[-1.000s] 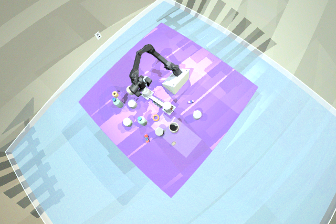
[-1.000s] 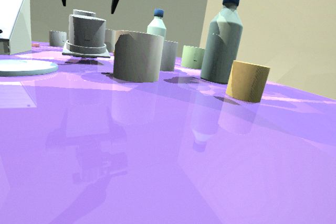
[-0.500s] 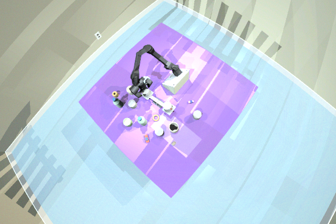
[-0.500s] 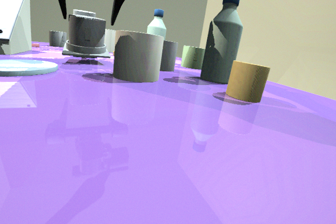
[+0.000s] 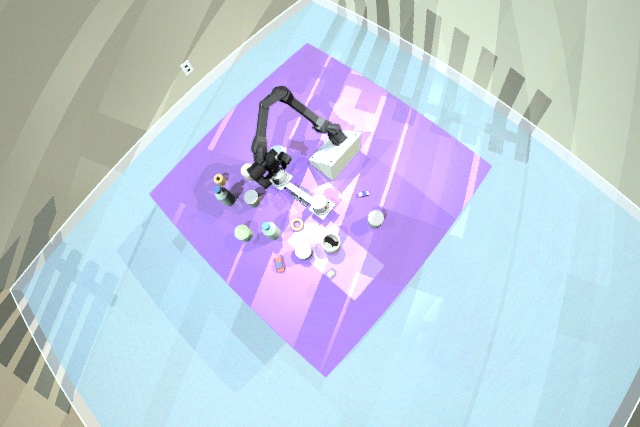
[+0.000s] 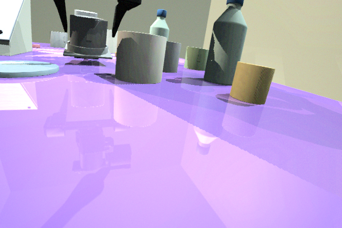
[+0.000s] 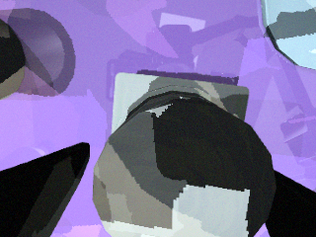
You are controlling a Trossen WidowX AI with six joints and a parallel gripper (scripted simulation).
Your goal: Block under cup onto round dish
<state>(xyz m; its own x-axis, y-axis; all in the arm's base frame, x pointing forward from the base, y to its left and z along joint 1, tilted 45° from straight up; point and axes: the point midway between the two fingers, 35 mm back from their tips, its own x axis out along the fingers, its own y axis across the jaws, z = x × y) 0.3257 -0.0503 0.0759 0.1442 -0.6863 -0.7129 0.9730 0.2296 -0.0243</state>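
Right now the pale block is 2 cm below my gripper tip. From my gripper tip the other things lie so: small balance (3 cm behind, 13 cm to the left, 3 cm below); then tan cylinder (23 cm ahead, 21 cm to the right, 3 cm below); then pale blue round dish (8 cm behind, 12 cm to the right, 6 cm below).
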